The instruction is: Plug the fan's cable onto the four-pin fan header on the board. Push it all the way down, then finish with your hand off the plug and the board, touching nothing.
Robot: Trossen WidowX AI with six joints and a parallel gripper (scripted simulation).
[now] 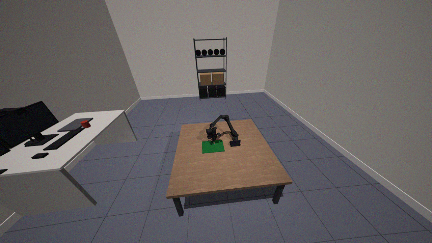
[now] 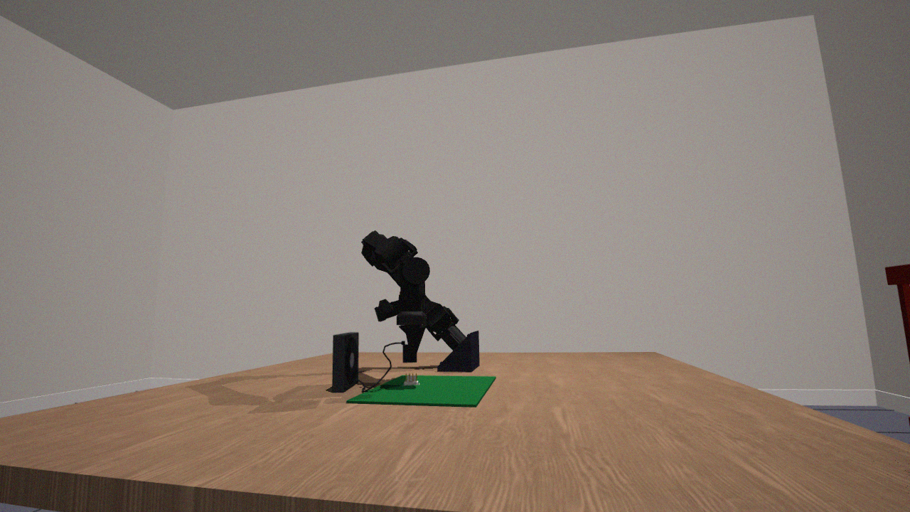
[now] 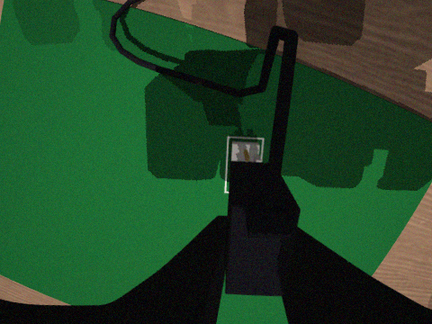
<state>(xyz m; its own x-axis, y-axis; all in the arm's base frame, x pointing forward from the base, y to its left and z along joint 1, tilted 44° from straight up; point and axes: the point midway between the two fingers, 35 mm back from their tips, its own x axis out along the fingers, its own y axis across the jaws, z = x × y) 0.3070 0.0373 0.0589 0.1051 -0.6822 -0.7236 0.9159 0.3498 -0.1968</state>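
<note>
The four-pin header is 7 cm below my gripper tip. The rest, counted from my gripper tip: black fan: 13 cm to the right, 4 cm ahead, 1 cm below; black fan plug: 1 cm to the right, 1 cm above; green board: 8 cm below, 5 cm to the left, 2 cm ahead.
</note>
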